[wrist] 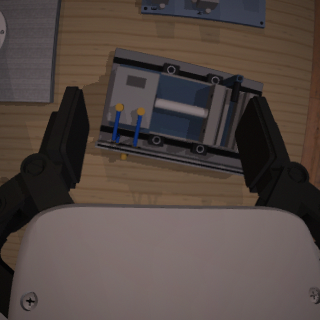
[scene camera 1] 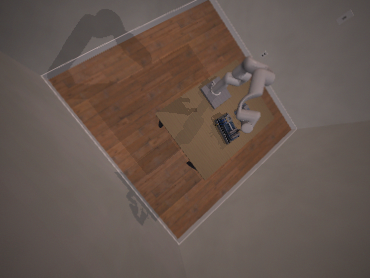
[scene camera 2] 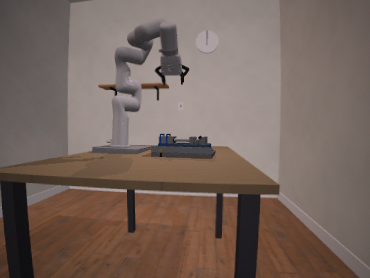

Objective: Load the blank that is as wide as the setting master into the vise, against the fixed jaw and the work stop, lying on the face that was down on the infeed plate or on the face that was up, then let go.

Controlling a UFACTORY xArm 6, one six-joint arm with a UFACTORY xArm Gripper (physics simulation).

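Pixels of known places: gripper, fingertip midpoint: (wrist: 165, 108) (scene camera 2: 173, 83); arm's base, link origin: (scene camera 1: 215, 90) (scene camera 2: 120, 146).
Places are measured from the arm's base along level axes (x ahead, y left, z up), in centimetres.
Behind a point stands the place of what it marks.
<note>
The vise (scene camera 1: 227, 128) {y -16.8, x 40.7, z 3.3 cm} (scene camera 2: 183, 151) {y -23.7, x 42.0, z 0.2 cm} (wrist: 182, 112) {y -14.2, x 40.8, z 5.6 cm} lies across the middle of the wrist view. A grey block (wrist: 131, 95) {y -12.1, x 32.2, z 6.9 cm} with two blue pins with orange heads is at its left, a pale rod (wrist: 181, 107) {y -13.4, x 40.5, z 5.9 cm} in the middle, and upright grey jaw plates (wrist: 215, 116) {y -14.5, x 46.1, z 6.9 cm} at its right. No blank shows between them. The blue infeed plate (wrist: 240, 15) {y 6.7, x 52.4, z -1.9 cm} shows in part at the wrist view's top edge, with the lower end of a light block on it; the other blanks and the setting master cannot be made out. My gripper (scene camera 2: 173, 82) {y -14.3, x 35.4, z 34.5 cm} (wrist: 165, 108) {y -14.3, x 35.4, z 34.5 cm} is open and empty, high above the vise.
The robot's grey base plate (scene camera 1: 218, 102) {y -5.6, x 12.6, z -0.3 cm} (scene camera 2: 102, 149) {y -13.4, x -4.5, z -0.8 cm} (wrist: 30, 75) {y -8.6, x 11.9, z -0.2 cm} lies left of the vise in the wrist view. The wooden table (scene camera 1: 195, 145) {y -55.1, x 34.3, z -2.6 cm} (scene camera 2: 150, 172) {y -59.1, x 35.7, z -2.7 cm} (wrist: 150, 192) {y -31.1, x 36.7, z -2.7 cm} ends near the wrist view's right side. A wall shelf (scene camera 2: 107, 87) is behind the arm.
</note>
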